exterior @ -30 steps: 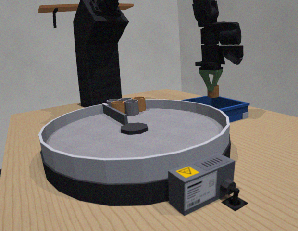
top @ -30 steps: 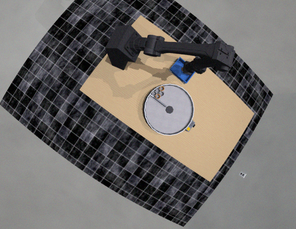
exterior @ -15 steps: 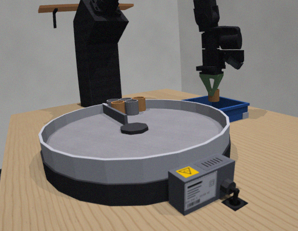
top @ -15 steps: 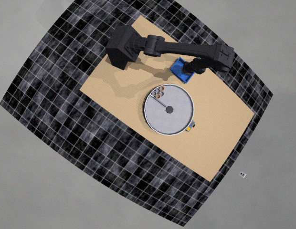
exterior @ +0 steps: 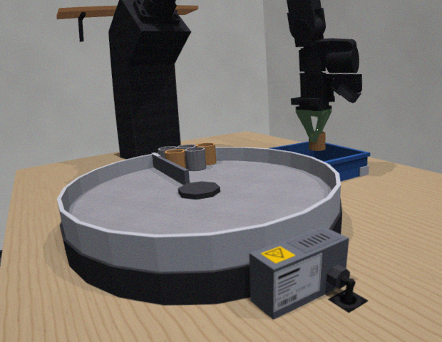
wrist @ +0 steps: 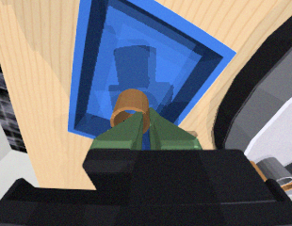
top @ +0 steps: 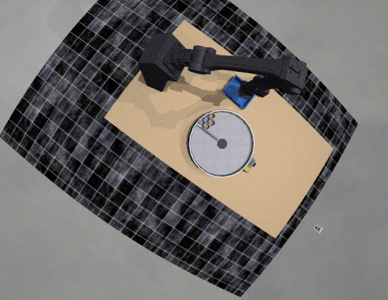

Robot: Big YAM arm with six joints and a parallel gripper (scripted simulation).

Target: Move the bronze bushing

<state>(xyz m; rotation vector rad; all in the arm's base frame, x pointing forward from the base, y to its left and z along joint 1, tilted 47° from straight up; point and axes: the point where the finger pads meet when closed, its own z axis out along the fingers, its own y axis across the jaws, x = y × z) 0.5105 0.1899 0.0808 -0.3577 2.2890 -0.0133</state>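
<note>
The blue crate is 20 mm to the left of my hand and 60 mm below it.
</note>
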